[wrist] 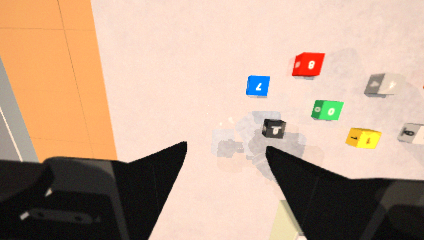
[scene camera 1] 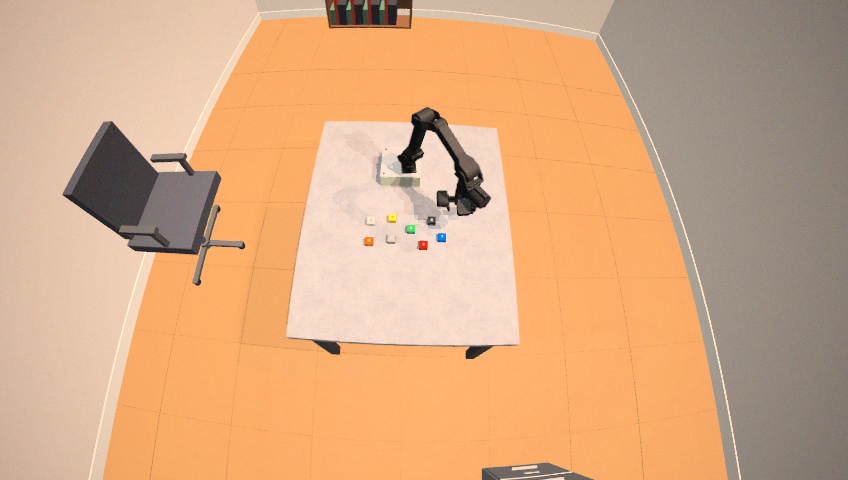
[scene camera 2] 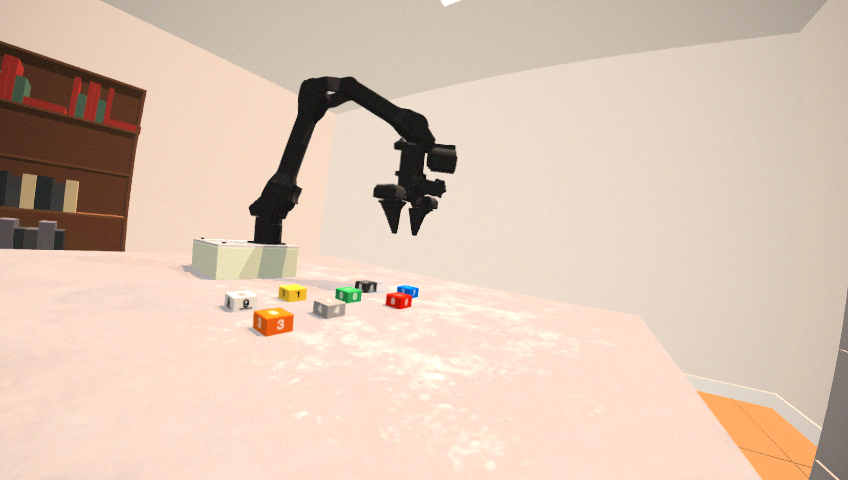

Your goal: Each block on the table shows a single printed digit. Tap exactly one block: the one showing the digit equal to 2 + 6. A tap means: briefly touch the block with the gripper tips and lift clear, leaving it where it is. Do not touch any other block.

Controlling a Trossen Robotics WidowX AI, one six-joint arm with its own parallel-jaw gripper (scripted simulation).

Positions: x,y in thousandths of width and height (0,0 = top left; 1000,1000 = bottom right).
Scene:
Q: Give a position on an orange 3 block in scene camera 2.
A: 325,670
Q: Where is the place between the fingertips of the gripper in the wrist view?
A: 532,615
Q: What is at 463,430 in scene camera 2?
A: The gripper.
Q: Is the gripper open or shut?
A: Open.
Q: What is the gripper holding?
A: Nothing.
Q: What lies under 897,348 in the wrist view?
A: A grey 4 block.

